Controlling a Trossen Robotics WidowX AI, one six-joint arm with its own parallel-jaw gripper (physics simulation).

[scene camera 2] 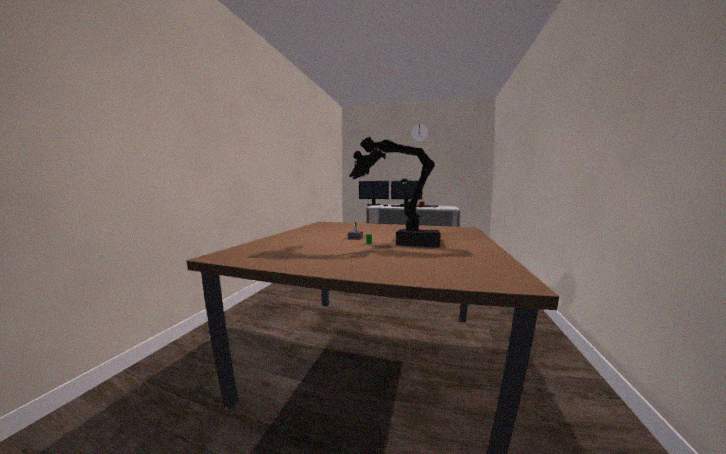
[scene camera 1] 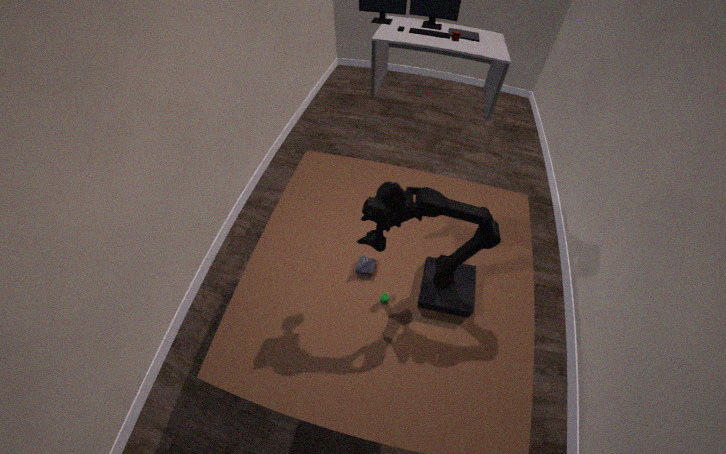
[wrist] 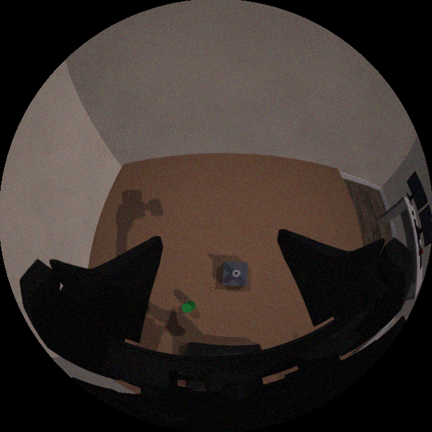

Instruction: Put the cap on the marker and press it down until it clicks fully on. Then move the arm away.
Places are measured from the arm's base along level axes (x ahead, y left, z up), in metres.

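Where they show: gripper, fingertip midpoint: (scene camera 2: 351,177) (scene camera 1: 359,230); arm's base at its link origin: (scene camera 2: 412,230) (scene camera 1: 442,281).
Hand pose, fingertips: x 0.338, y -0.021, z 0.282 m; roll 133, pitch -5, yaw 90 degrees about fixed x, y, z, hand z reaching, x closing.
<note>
Things, the pixels of their centre, and the offset from my fingertips. Level surfaces: height alone.
- green cap at the middle of its body: (scene camera 1: 384,299) (scene camera 2: 369,239) 0.113 m back, 0.111 m left, 0.317 m down
- table at its surface level: 0.342 m down
- small blue-grey block holder at the middle of its body: (scene camera 1: 365,266) (scene camera 2: 355,235) 0.017 m back, 0.027 m right, 0.323 m down
- thin pale marker at the middle of its body: (scene camera 1: 365,261) (scene camera 2: 355,227) 0.017 m back, 0.027 m right, 0.278 m down
The green cap (scene camera 1: 384,298) (scene camera 2: 368,239) (wrist: 188,307) stands on the table (scene camera 1: 331,187) (scene camera 2: 299,254) (wrist: 225,190), apart from the holder. A small blue-grey block holder (scene camera 1: 364,269) (scene camera 2: 354,235) (wrist: 241,281) sits on the table. The thin pale marker (scene camera 1: 366,259) (scene camera 2: 355,227) (wrist: 236,273) stands upright in the holder, with no green cap on it. My gripper (scene camera 1: 361,230) (scene camera 2: 351,175) (wrist: 220,239) is open and empty, high above the table. It is tilted downward, and the holder and cap both show between its fingers in the wrist view.
The arm's black base (scene camera 1: 447,299) (scene camera 2: 418,238) stands on the table to the right of the cap in the scene views. Shadows of the arm fall across the table near the cap. A white desk (scene camera 1: 444,48) with monitors stands far behind the table.
</note>
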